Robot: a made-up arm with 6 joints. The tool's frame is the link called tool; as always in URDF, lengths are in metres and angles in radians. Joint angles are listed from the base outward. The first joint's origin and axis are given. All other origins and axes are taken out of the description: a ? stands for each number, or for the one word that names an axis. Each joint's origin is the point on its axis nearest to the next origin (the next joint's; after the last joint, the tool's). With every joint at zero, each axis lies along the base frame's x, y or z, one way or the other. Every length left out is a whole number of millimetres.
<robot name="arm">
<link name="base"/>
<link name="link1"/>
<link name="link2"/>
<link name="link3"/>
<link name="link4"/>
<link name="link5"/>
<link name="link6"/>
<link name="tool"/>
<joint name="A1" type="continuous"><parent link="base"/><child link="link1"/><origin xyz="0 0 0.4" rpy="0 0 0"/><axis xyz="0 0 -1"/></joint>
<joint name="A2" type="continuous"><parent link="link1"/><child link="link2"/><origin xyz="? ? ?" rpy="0 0 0"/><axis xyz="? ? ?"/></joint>
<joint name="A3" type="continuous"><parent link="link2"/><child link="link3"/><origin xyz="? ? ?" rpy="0 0 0"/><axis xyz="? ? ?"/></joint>
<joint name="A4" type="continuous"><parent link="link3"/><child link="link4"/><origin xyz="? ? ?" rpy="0 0 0"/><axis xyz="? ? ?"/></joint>
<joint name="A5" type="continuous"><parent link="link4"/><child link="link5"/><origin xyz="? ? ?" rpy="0 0 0"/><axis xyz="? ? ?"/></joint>
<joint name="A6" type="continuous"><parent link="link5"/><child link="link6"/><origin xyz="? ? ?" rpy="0 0 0"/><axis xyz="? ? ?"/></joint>
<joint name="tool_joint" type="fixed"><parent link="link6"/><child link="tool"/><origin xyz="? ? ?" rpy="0 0 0"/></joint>
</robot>
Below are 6 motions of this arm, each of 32 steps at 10 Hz.
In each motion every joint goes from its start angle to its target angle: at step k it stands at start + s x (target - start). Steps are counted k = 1, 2, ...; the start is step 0. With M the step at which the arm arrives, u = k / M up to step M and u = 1 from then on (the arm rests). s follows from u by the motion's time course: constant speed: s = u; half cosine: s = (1 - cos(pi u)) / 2; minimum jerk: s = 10 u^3 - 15 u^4 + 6 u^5.
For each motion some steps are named. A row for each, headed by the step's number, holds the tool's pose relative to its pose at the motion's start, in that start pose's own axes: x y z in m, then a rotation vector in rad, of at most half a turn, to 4 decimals.
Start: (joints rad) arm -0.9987 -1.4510 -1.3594 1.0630 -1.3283 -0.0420
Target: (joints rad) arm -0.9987 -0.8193 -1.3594 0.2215 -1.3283 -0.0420
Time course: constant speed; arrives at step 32
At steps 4, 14, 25, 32:
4: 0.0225 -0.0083 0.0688 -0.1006 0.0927 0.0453
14: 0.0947 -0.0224 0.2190 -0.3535 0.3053 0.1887
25: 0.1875 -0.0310 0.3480 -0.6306 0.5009 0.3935
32: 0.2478 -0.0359 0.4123 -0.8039 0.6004 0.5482

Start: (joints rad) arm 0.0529 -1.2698 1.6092 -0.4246 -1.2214 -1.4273
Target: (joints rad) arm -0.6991 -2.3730 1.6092 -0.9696 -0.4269 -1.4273
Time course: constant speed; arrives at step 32
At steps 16, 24, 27, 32:
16: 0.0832 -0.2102 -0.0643 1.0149 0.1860 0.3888
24: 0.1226 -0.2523 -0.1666 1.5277 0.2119 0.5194
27: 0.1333 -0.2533 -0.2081 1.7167 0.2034 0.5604
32: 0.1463 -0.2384 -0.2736 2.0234 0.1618 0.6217

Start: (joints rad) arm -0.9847 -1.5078 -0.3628 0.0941 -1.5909 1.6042
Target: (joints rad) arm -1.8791 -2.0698 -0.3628 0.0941 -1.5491 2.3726
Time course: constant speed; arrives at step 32
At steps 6, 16, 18, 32:
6: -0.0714 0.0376 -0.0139 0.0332 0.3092 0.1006
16: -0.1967 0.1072 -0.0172 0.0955 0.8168 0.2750
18: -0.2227 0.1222 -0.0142 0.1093 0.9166 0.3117
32: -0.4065 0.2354 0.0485 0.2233 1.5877 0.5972

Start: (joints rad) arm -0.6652 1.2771 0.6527 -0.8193 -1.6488 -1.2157
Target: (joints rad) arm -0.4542 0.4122 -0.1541 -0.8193 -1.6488 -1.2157
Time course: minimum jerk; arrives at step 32
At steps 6, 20, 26, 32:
6: -0.0097 0.0123 0.0020 0.0075 -0.0336 -0.0384
20: 0.0195 0.2438 0.0591 0.0153 -0.3503 -0.6883
26: 0.1084 0.3150 0.0984 -0.0272 -0.3851 -0.9376
32: 0.1327 0.3274 0.1079 -0.0396 -0.3874 -0.9921

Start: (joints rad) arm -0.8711 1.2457 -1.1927 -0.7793 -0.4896 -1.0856
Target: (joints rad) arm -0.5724 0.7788 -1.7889 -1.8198 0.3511 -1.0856
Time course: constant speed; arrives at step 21
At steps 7, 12, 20, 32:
7: 0.2252 0.0205 -0.0175 0.0616 0.3433 0.0907
12: 0.4031 0.0112 -0.0726 0.1482 0.6267 0.0750
20: 0.6545 -0.0655 -0.2504 0.3533 1.0925 -0.1101
32: 0.6785 -0.0809 -0.2794 0.3832 1.1484 -0.1480

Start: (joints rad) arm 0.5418 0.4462 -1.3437 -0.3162 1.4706 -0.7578
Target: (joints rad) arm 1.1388 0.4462 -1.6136 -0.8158 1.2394 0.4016
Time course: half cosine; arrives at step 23
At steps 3, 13, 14, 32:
3: 0.0144 -0.0037 0.0113 0.0218 0.0513 -0.0390
13: 0.1974 -0.1496 0.1138 0.5057 0.7622 -0.4202
14: 0.2139 -0.1758 0.1169 0.5831 0.8446 -0.4428
32: 0.2706 -0.3158 0.0969 1.0283 1.2435 -0.4652

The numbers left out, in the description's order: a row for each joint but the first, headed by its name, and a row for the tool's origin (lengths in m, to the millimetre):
A2: xyz 0.02 0.08 0, axis 0 1 0
A3: xyz 0.01 0 -0.34, axis 1 0 0
A4: xyz 0 0.3 -0.08, axis 0 -1 0
A5: xyz -0.1 0 0.15, axis 0 0 1
A6: xyz -0.15 0.08 0, axis 0 1 0
tool: xyz -0.09 0 0.1

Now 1 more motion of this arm.
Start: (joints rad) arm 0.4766 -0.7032 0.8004 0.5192 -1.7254 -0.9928
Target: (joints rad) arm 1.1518 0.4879 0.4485 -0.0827 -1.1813 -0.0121
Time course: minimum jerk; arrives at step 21
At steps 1, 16, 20, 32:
1: -0.0003 0.0001 -0.0002 -0.0006 -0.0005 0.0007
16: -0.1426 0.1992 -0.2186 -1.1249 0.2339 -0.0195
20: -0.1359 0.2283 -0.2494 -1.2499 0.3331 -0.1190
32: -0.1358 0.2286 -0.2497 -1.2513 0.3343 -0.1202

